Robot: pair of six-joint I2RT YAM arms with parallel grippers.
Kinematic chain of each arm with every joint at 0, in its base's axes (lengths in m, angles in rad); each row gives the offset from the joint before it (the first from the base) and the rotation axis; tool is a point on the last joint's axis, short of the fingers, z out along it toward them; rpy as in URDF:
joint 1: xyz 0 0 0.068 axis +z
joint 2: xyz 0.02 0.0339 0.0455 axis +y
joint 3: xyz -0.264 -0.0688 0 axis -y
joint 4: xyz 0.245 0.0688 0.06 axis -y
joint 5: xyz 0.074 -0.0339 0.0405 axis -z
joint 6: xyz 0.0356 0 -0.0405 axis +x
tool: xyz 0 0 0 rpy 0 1.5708 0
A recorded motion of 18 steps. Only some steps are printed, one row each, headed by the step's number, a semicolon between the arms.
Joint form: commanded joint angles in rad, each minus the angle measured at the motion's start. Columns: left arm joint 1, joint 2, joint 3, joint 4, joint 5, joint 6; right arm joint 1, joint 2, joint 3, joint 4, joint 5, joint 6.
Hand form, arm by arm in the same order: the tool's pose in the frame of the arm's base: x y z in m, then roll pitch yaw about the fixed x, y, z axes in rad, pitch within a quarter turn. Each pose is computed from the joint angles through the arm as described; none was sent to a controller.
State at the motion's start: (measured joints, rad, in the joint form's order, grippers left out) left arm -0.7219 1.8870 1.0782 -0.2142 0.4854 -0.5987; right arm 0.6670 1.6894 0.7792 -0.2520 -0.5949 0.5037
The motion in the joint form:
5: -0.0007 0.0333 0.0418 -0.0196 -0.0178 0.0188; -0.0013 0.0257 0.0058 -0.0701 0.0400 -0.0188
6: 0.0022 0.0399 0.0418 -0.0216 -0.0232 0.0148; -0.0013 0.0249 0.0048 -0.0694 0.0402 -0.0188
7: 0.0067 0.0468 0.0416 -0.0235 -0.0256 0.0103; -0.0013 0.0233 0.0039 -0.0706 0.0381 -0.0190
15: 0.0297 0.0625 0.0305 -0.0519 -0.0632 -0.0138; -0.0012 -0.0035 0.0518 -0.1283 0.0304 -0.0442
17: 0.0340 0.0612 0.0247 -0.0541 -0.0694 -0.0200; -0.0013 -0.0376 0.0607 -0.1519 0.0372 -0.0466
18: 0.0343 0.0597 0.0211 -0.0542 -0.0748 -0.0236; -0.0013 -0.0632 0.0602 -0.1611 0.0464 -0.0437
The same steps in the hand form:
5: 0.2731 -0.2621 0.1366 -2.4745 0.2172 2.9436; 0.2127 0.1909 0.1152 2.5115 0.0439 -2.8837
6: 0.2739 -0.2612 0.1341 -2.4823 0.2096 2.9507; 0.2126 0.1908 0.1152 2.5115 0.0444 -2.8837
7: 0.2751 -0.2599 0.1314 -2.4881 0.2001 2.9587; 0.2122 0.1906 0.1154 2.5098 0.0433 -2.8830
15: 0.2781 -0.2495 0.1210 -2.5425 0.1560 3.0090; 0.2168 0.1945 0.1320 2.4977 0.0712 -2.8609
17: 0.2781 -0.2472 0.1198 -2.5500 0.1499 3.0200; 0.2162 0.1937 0.1424 2.4965 0.0930 -2.8615
18: 0.2776 -0.2464 0.1193 -2.5549 0.1486 3.0249; 0.2150 0.1924 0.1487 2.4982 0.1093 -2.8669

